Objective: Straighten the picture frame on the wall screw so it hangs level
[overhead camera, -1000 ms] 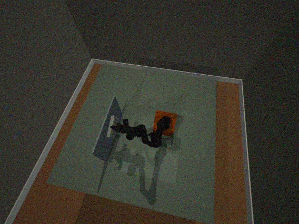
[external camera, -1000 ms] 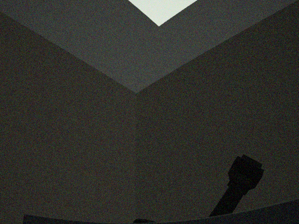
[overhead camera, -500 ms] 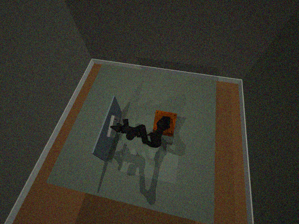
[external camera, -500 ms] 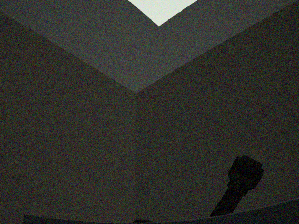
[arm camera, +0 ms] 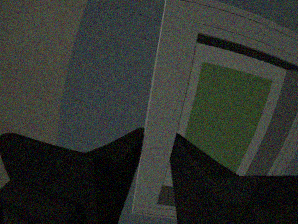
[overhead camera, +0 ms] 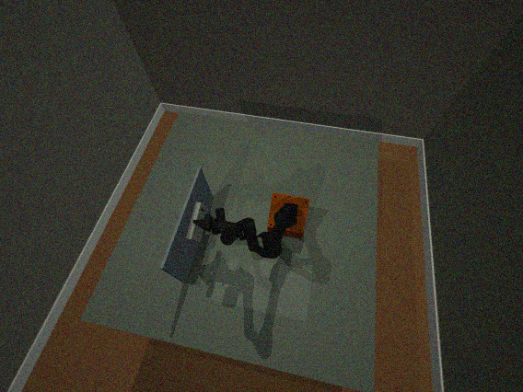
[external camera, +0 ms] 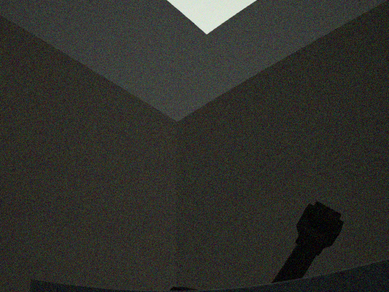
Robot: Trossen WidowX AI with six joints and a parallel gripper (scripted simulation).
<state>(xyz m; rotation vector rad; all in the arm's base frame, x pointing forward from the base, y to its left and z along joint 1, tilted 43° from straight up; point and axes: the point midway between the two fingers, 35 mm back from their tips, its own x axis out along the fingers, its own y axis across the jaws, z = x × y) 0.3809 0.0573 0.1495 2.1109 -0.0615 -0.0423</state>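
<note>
The picture frame lies 5 cm below my gripper tip, 2 cm to the right of it and 1 cm ahead of it. The rest, counted from my gripper tip: wall panel 6 cm below, 2 cm ahead.
</note>
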